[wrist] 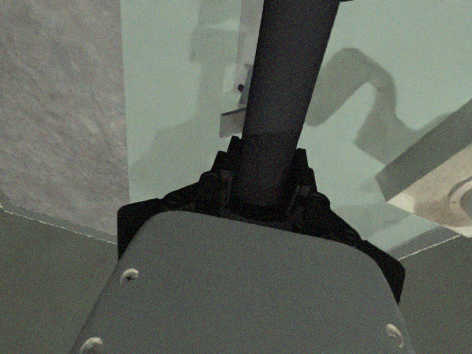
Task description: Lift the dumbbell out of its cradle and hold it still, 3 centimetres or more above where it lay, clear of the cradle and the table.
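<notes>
The dumbbell (pixel 287 75) shows as a long dark bar running from the fingers to the top edge of the wrist view, leaning slightly right. My gripper (pixel 263 158) is shut on the dumbbell, with one black finger on each side of the bar. Light grey parts that look like the cradle (pixel 232 123) show behind and left of the bar, lower down; the bar hides the rest. The dumbbell appears to be above these parts, but the height of the gap cannot be read from this view. The dumbbell's far end is cut off by the frame.
A pale green surface (pixel 165 95) lies below, with shadows on it at left and right. A mottled grey surface (pixel 60 110) borders it at left. A grey-sided block with a cream face and a ring (pixel 425 195) stands at the right edge.
</notes>
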